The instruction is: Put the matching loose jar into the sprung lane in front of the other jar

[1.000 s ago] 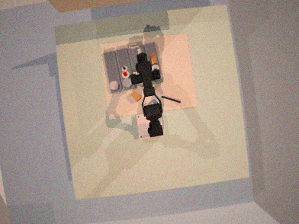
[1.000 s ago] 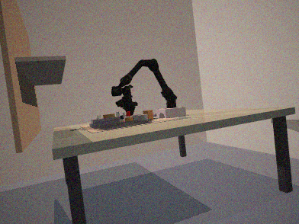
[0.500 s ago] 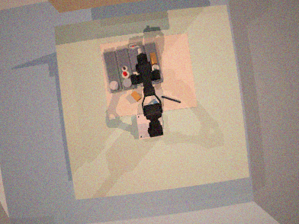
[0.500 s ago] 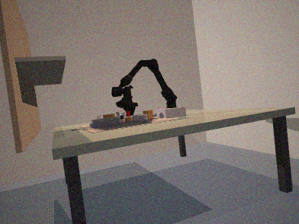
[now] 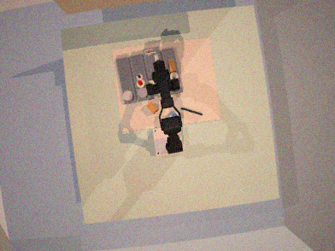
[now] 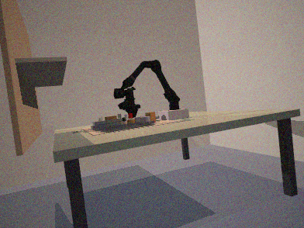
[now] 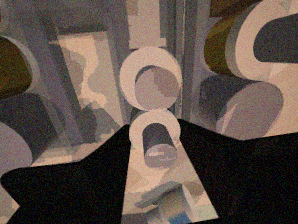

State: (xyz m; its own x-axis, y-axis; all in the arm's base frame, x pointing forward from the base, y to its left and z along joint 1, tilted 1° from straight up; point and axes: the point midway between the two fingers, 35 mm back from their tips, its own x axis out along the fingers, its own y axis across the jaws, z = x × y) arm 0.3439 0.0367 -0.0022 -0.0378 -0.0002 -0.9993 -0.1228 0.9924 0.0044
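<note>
Now: the orange-brown block 110 mm behind my gripper tip and 80 mm to the left of it. Round my gripper tip: dark stick: 140 mm behind, 170 mm to the right, 30 mm below.
</note>
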